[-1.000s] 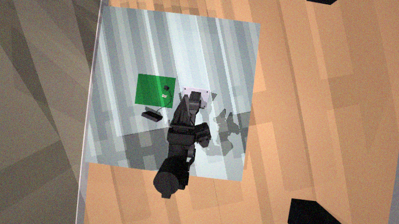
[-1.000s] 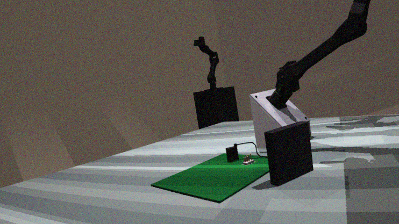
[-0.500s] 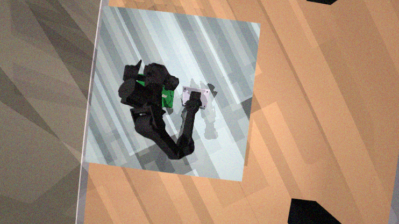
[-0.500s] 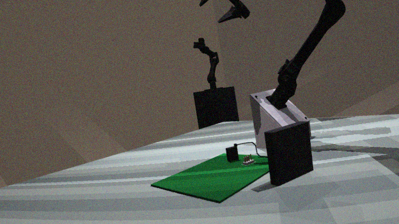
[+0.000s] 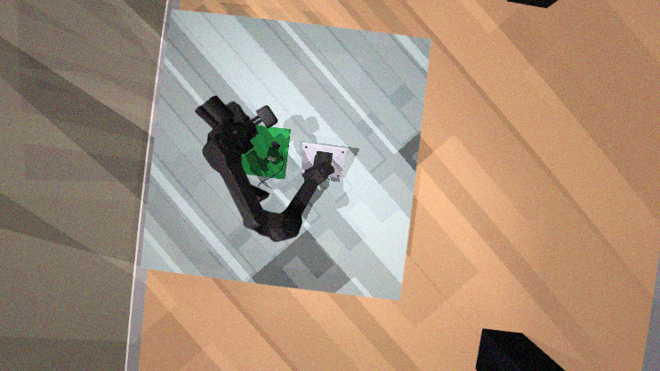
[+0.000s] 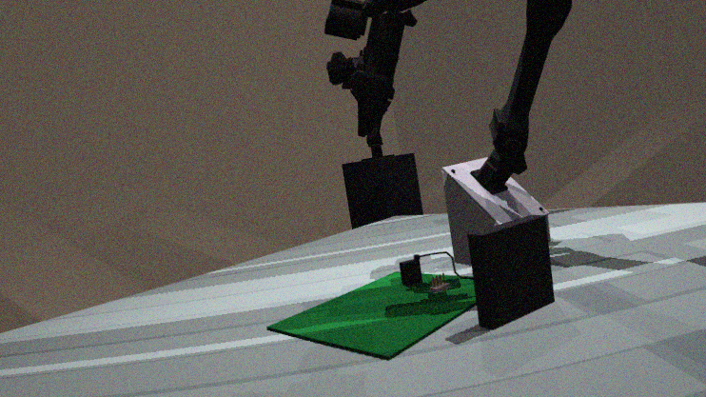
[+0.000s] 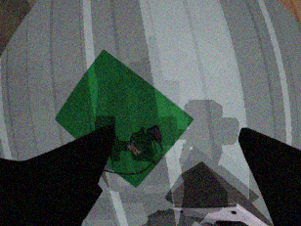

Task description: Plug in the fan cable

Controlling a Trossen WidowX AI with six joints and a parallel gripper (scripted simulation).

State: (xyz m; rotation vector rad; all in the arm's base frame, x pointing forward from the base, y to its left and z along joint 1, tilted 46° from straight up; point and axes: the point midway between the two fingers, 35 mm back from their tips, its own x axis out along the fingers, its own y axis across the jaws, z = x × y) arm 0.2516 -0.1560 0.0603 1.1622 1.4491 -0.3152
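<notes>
The fan plug is 2 cm behind my gripper tip, 4 cm to the left of it and 24 cm below it. Round my gripper tip: black fan: 4 cm ahead, 26 cm to the left, 21 cm below; then green board: 8 cm ahead, 8 cm to the left, 28 cm below; then pale four-pin header: 11 cm to the left, 27 cm below.
</notes>
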